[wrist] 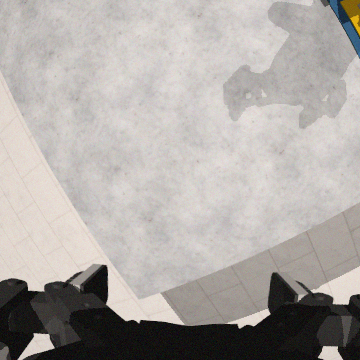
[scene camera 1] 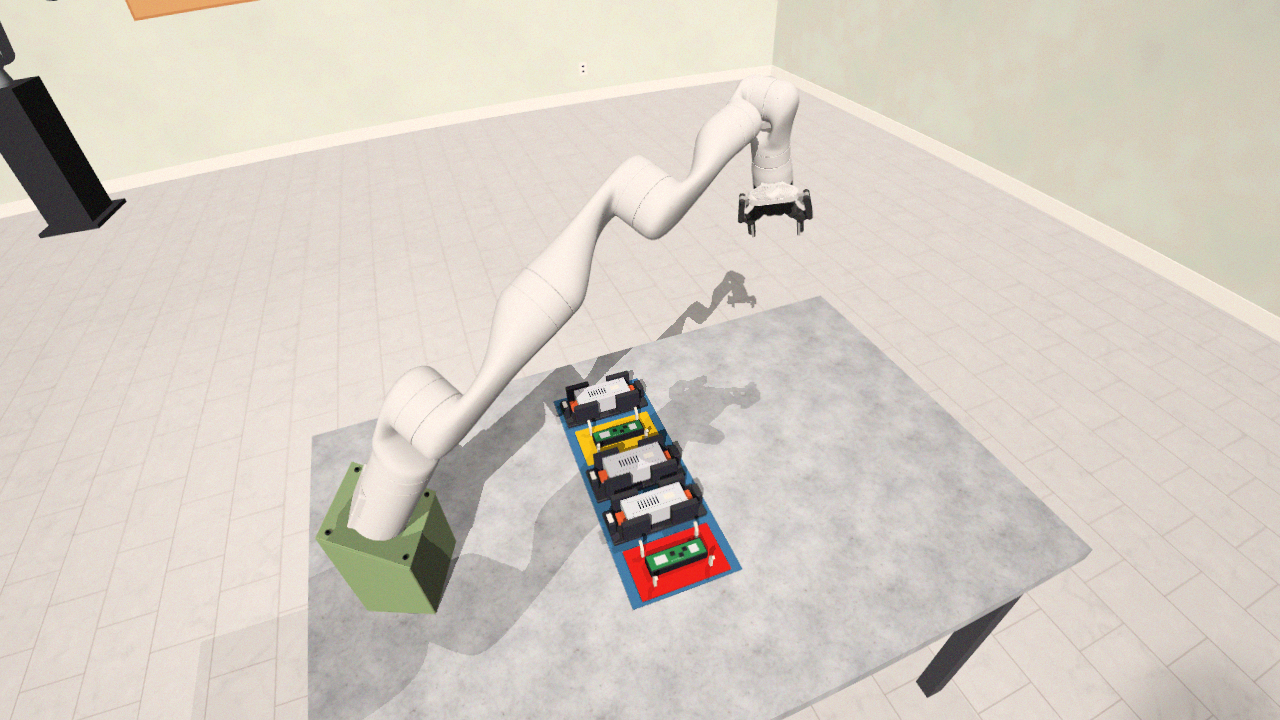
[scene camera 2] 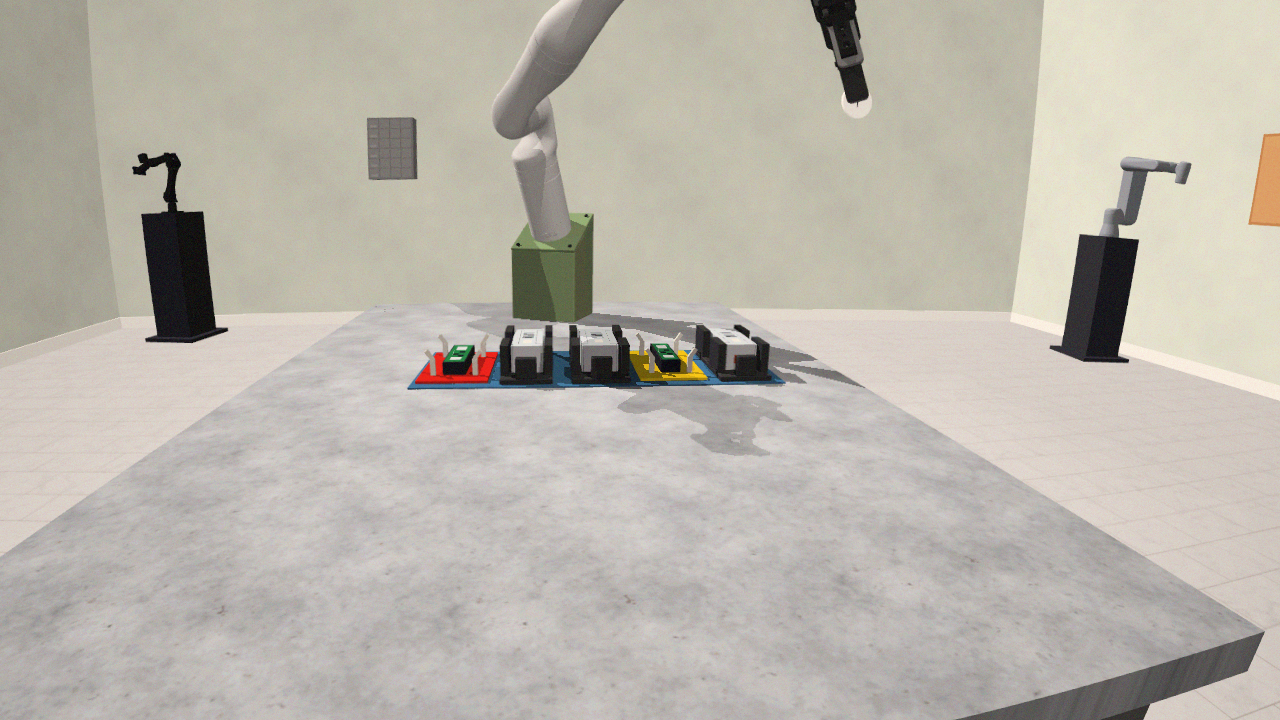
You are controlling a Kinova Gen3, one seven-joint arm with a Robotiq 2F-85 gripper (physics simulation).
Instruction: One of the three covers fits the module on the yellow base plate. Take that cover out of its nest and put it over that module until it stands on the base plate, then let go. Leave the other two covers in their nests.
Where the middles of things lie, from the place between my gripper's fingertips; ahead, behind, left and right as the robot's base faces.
Now: the yellow base plate (scene camera 1: 586, 442) 380 mm behind my hand, 150 mm to the right of it and 370 mm below it. Also, from my hand: red plate (scene camera 1: 700, 570): 340 mm behind, 470 mm to the right, 370 mm below.
